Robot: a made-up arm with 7 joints. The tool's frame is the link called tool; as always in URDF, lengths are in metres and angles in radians. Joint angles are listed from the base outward. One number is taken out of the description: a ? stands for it. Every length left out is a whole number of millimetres.
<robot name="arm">
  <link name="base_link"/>
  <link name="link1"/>
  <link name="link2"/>
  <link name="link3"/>
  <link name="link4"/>
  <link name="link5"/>
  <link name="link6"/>
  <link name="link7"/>
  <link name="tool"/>
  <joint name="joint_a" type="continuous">
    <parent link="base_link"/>
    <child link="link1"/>
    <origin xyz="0.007 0.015 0.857" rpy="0 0 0"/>
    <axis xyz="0 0 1"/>
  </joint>
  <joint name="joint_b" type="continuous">
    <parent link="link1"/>
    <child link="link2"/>
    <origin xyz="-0.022 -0.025 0" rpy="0 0 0"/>
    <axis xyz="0 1 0"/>
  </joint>
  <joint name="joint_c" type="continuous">
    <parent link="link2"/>
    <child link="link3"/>
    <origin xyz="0.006 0 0.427" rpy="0 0 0"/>
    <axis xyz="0 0 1"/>
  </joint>
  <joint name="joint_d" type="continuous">
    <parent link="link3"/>
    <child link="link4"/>
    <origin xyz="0.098 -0.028 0" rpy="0 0 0"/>
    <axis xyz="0 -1 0"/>
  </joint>
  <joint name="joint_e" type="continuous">
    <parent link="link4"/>
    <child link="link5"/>
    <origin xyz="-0.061 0 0.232" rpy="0 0 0"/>
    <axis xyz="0 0 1"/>
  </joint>
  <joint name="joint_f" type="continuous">
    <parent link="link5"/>
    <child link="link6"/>
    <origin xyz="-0.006 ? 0" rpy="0 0 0"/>
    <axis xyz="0 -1 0"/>
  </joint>
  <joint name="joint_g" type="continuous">
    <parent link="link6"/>
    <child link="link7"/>
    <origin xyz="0.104 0 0.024" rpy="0 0 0"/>
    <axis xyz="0 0 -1"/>
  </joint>
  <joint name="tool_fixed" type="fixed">
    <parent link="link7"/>
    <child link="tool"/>
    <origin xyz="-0.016 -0.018 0" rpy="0.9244 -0.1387 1.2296"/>
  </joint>
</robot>
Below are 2 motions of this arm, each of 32 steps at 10 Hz.
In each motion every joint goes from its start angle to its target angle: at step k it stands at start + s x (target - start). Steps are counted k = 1, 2, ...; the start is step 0. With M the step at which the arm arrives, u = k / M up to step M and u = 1 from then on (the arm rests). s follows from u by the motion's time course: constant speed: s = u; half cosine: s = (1 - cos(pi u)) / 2; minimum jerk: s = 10 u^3 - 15 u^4 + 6 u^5.
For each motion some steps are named. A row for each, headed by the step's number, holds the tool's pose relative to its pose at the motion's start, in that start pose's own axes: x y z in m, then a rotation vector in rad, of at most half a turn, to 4 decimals.
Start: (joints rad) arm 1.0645 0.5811 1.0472 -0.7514 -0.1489 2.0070 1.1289
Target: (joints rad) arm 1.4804 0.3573 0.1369 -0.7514 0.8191 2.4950 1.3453
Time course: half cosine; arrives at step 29
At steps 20, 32:
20: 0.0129 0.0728 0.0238 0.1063 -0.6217 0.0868
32: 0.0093 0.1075 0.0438 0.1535 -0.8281 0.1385

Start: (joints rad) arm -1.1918 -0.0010 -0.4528 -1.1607 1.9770 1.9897 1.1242
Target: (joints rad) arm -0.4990 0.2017 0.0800 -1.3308 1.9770 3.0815 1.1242
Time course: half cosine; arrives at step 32
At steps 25, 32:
25: -0.2507 -0.3228 0.0522 -0.4534 -0.4684 -0.3123
32: -0.3036 -0.3380 0.0535 -0.5475 -0.4747 -0.3384

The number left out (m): 0.046
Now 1 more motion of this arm.
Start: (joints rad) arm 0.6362 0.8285 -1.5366 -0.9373 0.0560 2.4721 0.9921
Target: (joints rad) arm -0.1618 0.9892 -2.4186 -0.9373 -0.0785 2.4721 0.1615
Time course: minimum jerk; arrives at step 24
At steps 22, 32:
22: -0.2530 -0.2819 0.0797 -0.6763 1.8048 -0.3861
32: -0.2540 -0.2825 0.0804 -0.6768 1.8148 -0.3904

